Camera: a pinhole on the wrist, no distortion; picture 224 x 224 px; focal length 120.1 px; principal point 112.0 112.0 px. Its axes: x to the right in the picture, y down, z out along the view. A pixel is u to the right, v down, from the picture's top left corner.
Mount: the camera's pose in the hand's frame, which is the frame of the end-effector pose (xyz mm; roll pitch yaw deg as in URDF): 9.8 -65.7 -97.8 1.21 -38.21 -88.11
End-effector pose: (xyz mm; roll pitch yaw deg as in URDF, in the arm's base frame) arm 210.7 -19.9 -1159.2 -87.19 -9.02 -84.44
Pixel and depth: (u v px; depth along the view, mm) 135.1 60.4 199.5
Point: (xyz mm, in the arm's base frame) 284.9 66.7 -1191.4
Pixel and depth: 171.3 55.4 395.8
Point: 522.5 196.8 -1189.0
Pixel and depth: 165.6 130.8 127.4
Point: 248.7 -36.8 -1122.9
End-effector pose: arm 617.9 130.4 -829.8 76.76 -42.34 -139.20
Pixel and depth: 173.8 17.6 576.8
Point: 622.5 806.6 -1023.0
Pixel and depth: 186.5 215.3 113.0
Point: 511.0 98.4 -787.1
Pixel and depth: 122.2 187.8 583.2
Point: 389.3 361.3 -327.8
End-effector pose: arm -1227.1 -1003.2 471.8 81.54 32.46 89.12
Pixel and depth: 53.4 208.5 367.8
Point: -1183.1 -588.9 593.0
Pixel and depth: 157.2 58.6 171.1
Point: -1151.6 -1066.4 507.8
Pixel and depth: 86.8 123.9 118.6
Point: -1250.4 -976.3 483.8
